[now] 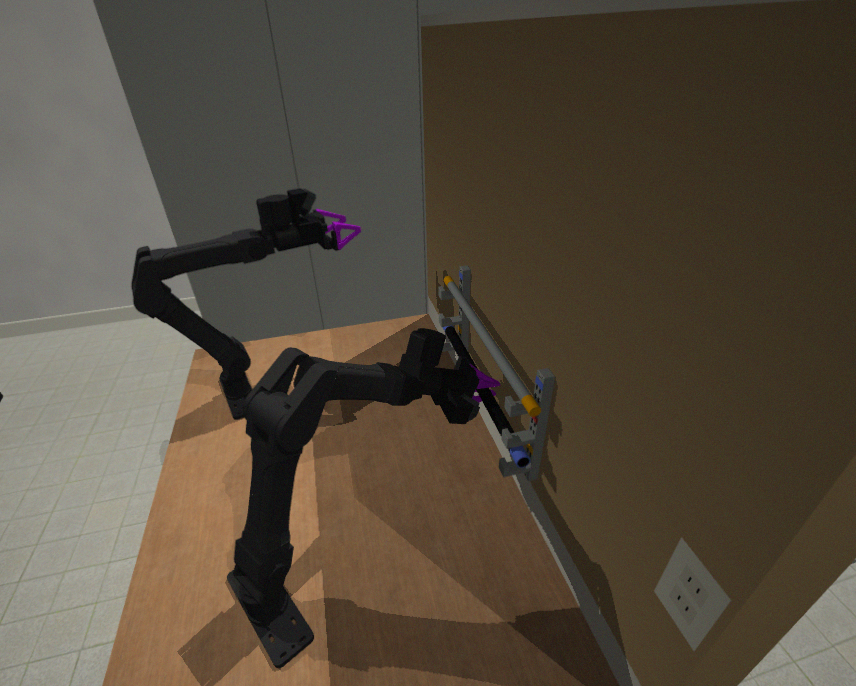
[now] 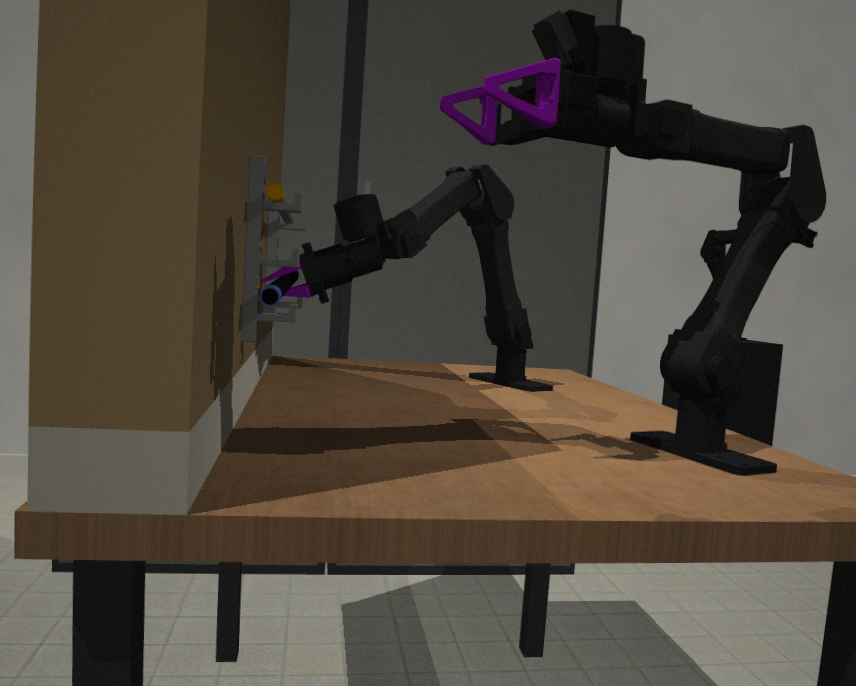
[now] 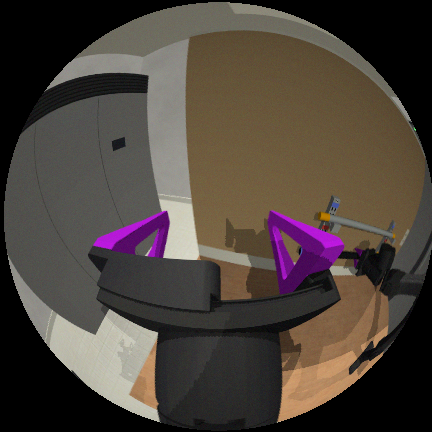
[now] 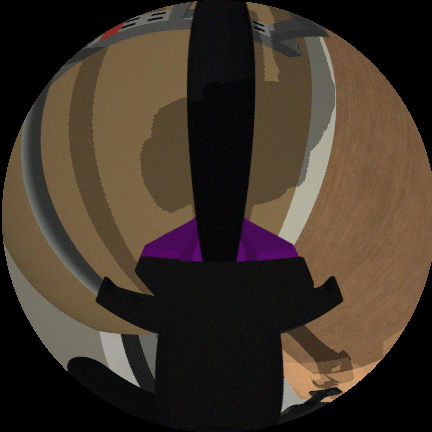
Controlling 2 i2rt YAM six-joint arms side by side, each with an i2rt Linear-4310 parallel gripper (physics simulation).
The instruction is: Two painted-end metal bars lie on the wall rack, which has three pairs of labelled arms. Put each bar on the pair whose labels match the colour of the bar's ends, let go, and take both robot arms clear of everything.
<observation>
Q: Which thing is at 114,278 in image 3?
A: The left gripper.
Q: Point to a brown wall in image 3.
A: At 273,122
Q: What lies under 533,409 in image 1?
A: An orange-ended grey bar.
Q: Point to a brown wall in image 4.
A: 114,148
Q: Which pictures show the left gripper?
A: Image 1, image 2 and image 3 only.
</observation>
